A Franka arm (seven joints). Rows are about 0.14 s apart.
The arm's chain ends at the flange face. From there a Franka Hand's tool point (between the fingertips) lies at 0.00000 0.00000 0.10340 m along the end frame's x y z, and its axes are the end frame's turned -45 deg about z.
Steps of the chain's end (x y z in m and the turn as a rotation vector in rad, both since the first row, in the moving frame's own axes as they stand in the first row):
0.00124 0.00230 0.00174 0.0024 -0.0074 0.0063
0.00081 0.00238 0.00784 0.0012 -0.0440 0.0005
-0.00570 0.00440 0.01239 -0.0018 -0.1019 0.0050
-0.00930 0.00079 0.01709 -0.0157 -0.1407 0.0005
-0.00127 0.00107 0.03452 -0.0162 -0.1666 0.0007
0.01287 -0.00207 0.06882 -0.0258 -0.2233 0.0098
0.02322 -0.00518 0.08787 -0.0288 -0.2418 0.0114
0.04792 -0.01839 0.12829 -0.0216 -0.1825 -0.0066
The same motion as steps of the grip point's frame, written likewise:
-0.00111 0.00179 0.00174 0.0069 -0.0035 0.0063
-0.00424 -0.00105 0.00774 0.0320 -0.0303 0.0005
-0.01469 -0.00824 0.01185 0.0708 -0.0733 0.0050
-0.01853 -0.01513 0.01606 0.0884 -0.1106 0.0005
-0.01495 -0.01109 0.03307 0.1063 -0.1293 0.0007
-0.00742 -0.00677 0.06622 0.1397 -0.1761 0.0098
0.00058 -0.00278 0.08482 0.1506 -0.1913 0.0114
0.03201 0.00923 0.12655 0.1138 -0.1443 -0.0066

